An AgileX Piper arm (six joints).
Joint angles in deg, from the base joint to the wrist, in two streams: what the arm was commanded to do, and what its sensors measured. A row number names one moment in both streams.
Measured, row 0:
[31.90 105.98 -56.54 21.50 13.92 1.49]
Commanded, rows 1 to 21:
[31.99 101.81 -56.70 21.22 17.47 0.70]
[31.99 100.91 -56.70 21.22 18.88 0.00]
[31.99 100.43 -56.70 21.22 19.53 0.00]
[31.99 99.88 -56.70 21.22 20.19 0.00]
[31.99 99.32 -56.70 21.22 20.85 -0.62]
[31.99 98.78 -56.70 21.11 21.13 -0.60]
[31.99 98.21 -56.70 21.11 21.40 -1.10]
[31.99 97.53 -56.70 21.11 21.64 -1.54]
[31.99 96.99 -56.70 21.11 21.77 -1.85]
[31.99 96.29 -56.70 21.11 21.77 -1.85]
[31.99 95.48 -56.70 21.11 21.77 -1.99]
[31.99 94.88 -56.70 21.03 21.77 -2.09]
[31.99 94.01 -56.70 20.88 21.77 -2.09]
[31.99 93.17 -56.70 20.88 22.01 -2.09]
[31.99 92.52 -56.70 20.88 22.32 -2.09]
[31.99 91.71 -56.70 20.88 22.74 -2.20]
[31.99 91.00 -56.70 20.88 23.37 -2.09]
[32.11 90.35 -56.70 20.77 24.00 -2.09]
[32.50 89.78 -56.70 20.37 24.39 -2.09]
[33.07 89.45 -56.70 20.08 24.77 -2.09]
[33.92 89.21 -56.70 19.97 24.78 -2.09]
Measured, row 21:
[32.13 91.04 -56.54 21.09 23.25 -1.43]
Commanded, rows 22 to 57:
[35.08 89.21 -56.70 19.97 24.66 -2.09]
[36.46 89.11 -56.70 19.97 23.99 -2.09]
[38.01 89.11 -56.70 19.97 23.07 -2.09]
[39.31 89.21 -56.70 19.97 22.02 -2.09]
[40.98 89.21 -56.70 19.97 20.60 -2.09]
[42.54 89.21 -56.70 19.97 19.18 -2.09]
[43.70 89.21 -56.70 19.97 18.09 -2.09]
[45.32 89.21 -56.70 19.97 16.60 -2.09]
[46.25 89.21 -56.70 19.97 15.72 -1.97]
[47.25 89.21 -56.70 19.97 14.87 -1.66]
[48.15 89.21 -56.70 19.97 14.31 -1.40]
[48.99 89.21 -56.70 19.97 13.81 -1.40]
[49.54 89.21 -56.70 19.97 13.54 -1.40]
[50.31 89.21 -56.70 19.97 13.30 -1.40]
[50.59 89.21 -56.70 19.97 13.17 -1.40]
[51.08 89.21 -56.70 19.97 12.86 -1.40]
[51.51 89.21 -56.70 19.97 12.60 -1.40]
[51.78 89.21 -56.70 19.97 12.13 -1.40]
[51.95 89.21 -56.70 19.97 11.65 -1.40]
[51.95 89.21 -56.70 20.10 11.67 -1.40]
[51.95 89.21 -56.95 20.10 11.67 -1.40]
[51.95 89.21 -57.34 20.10 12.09 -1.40]
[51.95 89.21 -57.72 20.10 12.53 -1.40]
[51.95 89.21 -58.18 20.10 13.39 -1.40]
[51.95 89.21 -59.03 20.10 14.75 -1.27]
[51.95 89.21 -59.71 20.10 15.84 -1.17]
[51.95 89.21 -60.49 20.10 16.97 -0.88]
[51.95 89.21 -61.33 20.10 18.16 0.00]
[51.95 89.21 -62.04 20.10 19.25 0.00]
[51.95 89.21 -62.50 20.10 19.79 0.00]
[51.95 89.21 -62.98 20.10 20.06 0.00]
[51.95 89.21 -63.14 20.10 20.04 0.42]
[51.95 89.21 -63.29 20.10 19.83 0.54]
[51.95 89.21 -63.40 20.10 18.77 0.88]
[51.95 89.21 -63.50 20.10 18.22 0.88]
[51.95 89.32 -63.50 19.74 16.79 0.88]
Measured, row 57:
[51.96 89.64 -62.92 20.34 19.15 0.65]
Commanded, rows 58 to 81:
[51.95 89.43 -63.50 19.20 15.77 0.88]
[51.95 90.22 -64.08 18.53 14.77 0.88]
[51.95 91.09 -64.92 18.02 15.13 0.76]
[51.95 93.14 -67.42 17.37 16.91 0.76]
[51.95 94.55 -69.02 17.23 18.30 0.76]
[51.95 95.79 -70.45 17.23 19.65 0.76]
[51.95 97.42 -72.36 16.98 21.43 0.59]
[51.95 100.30 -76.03 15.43 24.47 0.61]
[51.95 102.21 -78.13 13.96 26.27 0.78]
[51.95 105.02 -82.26 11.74 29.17 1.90]
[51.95 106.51 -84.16 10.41 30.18 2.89]
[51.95 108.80 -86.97 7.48 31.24 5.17]
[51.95 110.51 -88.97 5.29 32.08 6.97]
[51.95 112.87 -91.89 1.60 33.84 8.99]
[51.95 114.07 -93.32 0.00 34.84 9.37]
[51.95 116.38 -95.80 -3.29 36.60 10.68]
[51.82 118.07 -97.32 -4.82 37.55 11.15]
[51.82 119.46 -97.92 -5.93 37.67 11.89]
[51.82 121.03 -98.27 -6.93 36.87 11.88]
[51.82 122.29 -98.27 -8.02 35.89 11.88]
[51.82 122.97 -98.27 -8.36 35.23 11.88]
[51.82 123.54 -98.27 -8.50 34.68 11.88]
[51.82 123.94 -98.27 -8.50 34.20 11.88]
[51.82 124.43 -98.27 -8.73 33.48 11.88]
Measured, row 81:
[51.96 122.94 -97.71 -7.27 36.03 11.65]
